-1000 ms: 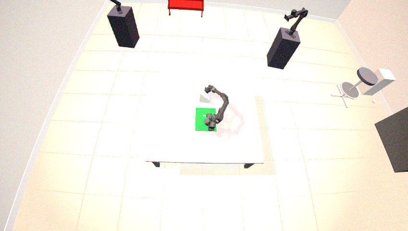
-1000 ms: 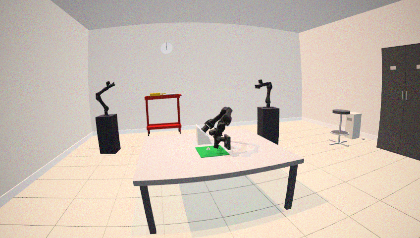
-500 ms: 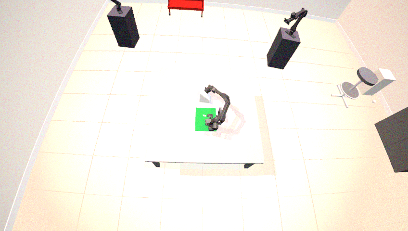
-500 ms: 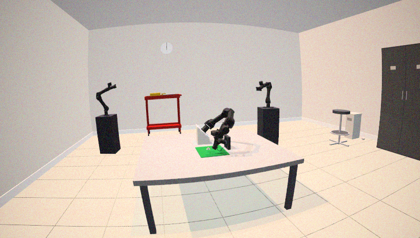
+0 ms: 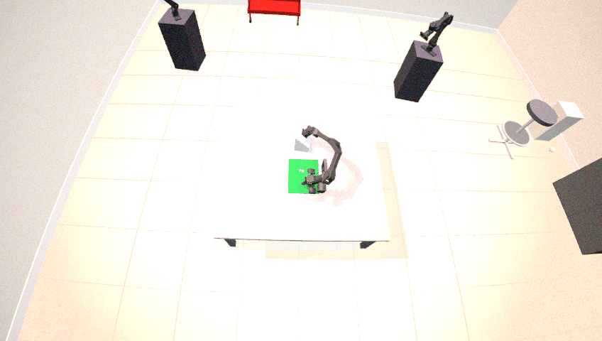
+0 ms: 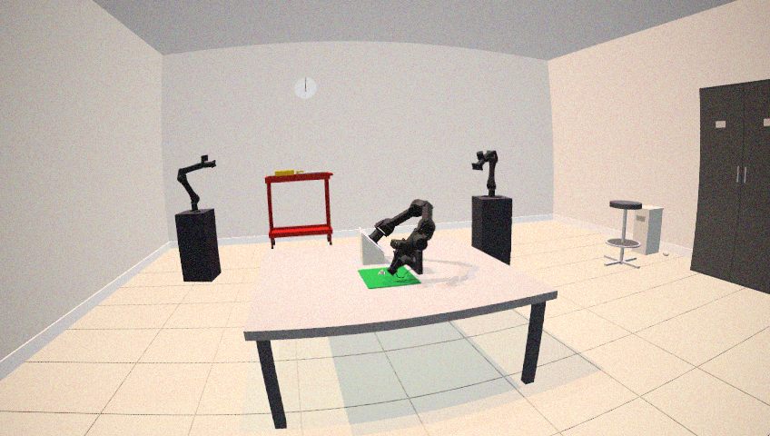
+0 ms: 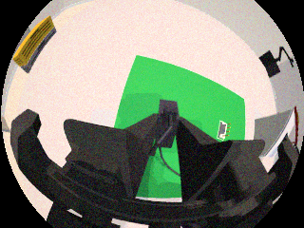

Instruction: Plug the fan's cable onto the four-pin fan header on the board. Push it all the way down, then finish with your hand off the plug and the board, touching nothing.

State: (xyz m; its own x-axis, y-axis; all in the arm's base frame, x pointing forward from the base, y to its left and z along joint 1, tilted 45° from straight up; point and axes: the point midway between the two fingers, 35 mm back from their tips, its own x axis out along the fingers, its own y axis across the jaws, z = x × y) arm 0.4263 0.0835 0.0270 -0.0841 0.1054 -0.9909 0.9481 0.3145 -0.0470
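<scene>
My gripper tip is 9 cm past the green board, 8 cm above it and 1 cm to the left of it. Also, from my gripper tip: dark fan plug (1 cm below); then white four-pin header (14 cm behind, 7 cm below, 3 cm to the right); then black fan (16 cm behind, 14 cm to the left, 1 cm below).
</scene>
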